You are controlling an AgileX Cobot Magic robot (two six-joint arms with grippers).
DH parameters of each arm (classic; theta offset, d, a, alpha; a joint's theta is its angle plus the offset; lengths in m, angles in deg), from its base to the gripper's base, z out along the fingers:
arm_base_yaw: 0 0.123 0 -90
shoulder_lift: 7.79 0 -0.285 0
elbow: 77.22 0 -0.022 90
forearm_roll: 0 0.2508 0 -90
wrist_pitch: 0 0 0.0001 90
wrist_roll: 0 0.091 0 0
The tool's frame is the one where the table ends.
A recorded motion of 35 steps. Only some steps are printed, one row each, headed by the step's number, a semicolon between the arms.
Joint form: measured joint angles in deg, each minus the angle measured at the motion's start. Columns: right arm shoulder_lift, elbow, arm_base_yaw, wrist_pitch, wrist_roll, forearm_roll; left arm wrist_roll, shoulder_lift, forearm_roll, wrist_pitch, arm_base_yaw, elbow.
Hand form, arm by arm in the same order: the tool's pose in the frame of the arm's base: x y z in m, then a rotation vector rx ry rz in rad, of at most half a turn. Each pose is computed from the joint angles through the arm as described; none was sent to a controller.
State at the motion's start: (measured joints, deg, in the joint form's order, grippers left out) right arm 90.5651 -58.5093 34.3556 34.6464 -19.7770 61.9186; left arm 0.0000 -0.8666 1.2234 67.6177 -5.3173 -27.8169
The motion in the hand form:
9: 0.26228 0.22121 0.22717 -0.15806 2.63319 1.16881; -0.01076 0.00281 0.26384 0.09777 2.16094 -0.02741
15: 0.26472 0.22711 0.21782 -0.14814 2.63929 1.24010; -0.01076 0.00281 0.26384 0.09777 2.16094 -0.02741
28: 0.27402 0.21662 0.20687 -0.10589 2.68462 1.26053; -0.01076 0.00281 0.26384 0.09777 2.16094 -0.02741
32: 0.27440 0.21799 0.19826 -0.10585 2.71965 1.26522; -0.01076 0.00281 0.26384 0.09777 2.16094 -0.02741
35: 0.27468 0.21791 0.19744 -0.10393 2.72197 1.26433; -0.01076 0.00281 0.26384 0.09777 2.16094 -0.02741
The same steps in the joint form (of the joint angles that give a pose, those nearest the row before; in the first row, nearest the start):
9: 4.89 0.13 -2.28 1.20 -2.43 2.55; 0.00 0.00 0.00 0.00 0.00 0.00
15: 7.18 0.13 -2.28 2.59 -6.79 8.22; 0.00 0.00 0.00 0.00 0.00 0.00
28: 9.15 0.13 -5.18 5.69 -7.24 8.46; 0.00 0.00 0.00 0.00 0.00 0.00
32: 10.61 0.13 -5.18 6.60 -7.24 8.37; 0.00 0.00 0.00 0.00 0.00 0.00
35: 10.75 0.13 -5.21 6.60 -7.24 8.38; 0.00 0.00 0.00 0.00 0.00 0.00

